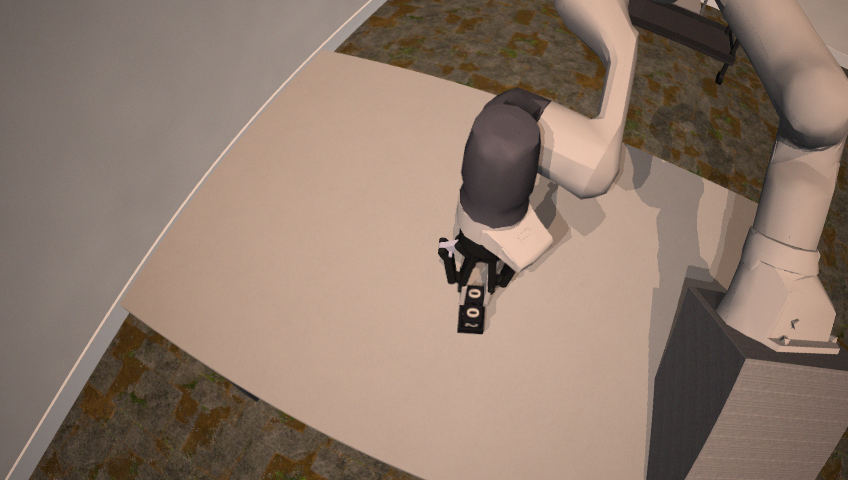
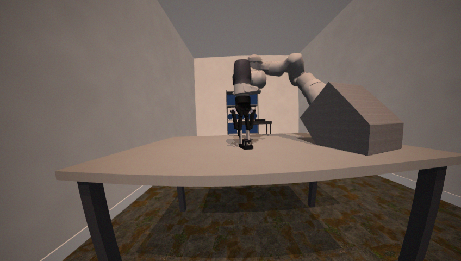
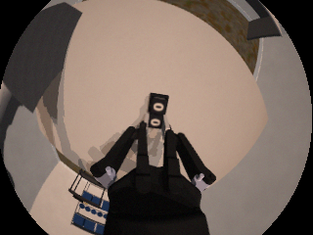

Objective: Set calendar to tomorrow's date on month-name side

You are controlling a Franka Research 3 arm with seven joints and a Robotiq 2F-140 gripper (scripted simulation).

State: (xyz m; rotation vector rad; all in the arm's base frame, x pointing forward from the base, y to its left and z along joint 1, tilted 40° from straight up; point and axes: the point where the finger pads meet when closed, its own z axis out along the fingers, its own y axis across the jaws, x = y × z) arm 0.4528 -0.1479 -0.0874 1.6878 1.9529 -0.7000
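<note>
My gripper is now 40 mm above the tray and 20 mm to the right of it.
</note>
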